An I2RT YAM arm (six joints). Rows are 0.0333 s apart.
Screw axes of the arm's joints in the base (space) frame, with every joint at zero. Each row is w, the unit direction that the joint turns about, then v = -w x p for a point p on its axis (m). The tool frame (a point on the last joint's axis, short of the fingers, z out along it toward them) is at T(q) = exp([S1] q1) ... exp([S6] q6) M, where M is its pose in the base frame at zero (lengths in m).
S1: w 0 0 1 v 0 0 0
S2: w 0 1 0 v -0.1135 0 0.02
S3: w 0 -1 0 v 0.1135 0 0.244
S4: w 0 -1 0 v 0.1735 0 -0.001
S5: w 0 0 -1 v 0 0.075 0
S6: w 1 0 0 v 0 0.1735 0
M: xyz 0.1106 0 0.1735 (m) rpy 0 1.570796 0 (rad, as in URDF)
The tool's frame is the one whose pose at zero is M.
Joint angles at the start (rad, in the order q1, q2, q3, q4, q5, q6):
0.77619, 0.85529, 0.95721, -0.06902, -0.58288, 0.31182
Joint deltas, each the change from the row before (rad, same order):
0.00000, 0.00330, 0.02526, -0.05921, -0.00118, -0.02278
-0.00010, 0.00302, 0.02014, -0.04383, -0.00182, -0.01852
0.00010, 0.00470, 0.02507, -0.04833, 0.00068, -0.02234
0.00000, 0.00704, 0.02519, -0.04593, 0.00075, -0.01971
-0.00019, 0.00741, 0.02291, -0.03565, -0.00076, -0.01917
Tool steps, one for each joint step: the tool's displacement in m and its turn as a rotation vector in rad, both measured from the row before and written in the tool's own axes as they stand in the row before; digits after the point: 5 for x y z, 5 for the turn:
-0.00165, 0.00123, -0.00095, 0.00807, 0.03004, -0.00226
-0.00152, 0.00109, -0.00086, 0.00450, 0.02188, -0.00377
-0.00235, 0.00135, -0.00102, 0.00654, 0.02238, -0.00689
-0.00231, 0.00099, -0.00064, 0.00620, 0.02233, -0.00437
-0.00255, 0.00090, -0.00048, 0.00309, 0.01651, -0.00803

